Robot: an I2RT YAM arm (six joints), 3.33 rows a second.
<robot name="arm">
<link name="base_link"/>
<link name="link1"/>
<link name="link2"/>
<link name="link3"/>
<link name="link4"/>
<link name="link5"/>
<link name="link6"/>
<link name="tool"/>
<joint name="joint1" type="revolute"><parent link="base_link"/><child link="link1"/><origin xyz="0.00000 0.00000 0.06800" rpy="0.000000 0.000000 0.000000"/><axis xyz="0 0 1"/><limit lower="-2.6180" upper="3.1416"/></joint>
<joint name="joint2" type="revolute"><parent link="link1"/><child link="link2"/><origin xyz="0.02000 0.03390 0.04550" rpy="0.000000 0.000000 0.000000"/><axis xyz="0 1 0"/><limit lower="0.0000" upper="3.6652"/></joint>
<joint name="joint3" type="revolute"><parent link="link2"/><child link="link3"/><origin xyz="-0.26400 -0.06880 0.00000" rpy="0.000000 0.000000 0.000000"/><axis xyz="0 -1 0"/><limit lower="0.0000" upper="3.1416"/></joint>
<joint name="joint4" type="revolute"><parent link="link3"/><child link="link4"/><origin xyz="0.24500 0.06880 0.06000" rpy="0.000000 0.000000 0.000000"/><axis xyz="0 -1 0"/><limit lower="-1.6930" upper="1.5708"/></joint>
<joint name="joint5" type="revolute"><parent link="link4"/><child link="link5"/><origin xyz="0.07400 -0.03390 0.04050" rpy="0.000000 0.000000 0.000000"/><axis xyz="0 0 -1"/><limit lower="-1.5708" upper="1.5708"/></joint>
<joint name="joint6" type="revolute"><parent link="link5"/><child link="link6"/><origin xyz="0.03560 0.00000 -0.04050" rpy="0.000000 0.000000 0.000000"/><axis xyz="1 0 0"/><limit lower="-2.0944" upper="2.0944"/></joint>
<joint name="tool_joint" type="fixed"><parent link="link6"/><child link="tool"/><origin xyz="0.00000 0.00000 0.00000" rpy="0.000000 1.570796 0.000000"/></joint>
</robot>
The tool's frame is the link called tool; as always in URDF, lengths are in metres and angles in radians.
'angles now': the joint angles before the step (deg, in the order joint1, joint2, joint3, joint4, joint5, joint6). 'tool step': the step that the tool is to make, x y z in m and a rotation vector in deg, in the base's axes. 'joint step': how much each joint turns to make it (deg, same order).
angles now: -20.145 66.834 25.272 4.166 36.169 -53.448
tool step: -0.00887 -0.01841 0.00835 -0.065 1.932 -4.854
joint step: -5.262 -0.828 2.062 -3.994 0.175 -1.101
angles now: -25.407 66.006 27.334 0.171 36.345 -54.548
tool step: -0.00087 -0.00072 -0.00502 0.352 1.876 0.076
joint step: -0.258 0.807 -0.342 -0.260 0.051 -0.735
